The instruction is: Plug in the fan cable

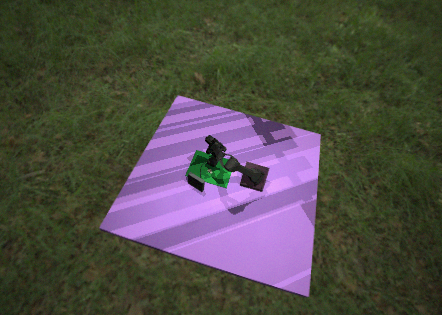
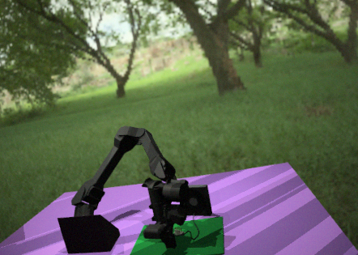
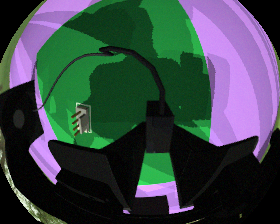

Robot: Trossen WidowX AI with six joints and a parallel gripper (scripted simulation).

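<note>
Now: the green board 20 mm ahead of my gripper tip, 60 mm to the left of it and 30 mm below it. Round my gripper tip: black fan: 40 mm ahead, 230 mm to the left, 40 mm above; then black plug: 10 mm ahead, 10 mm above.
</note>
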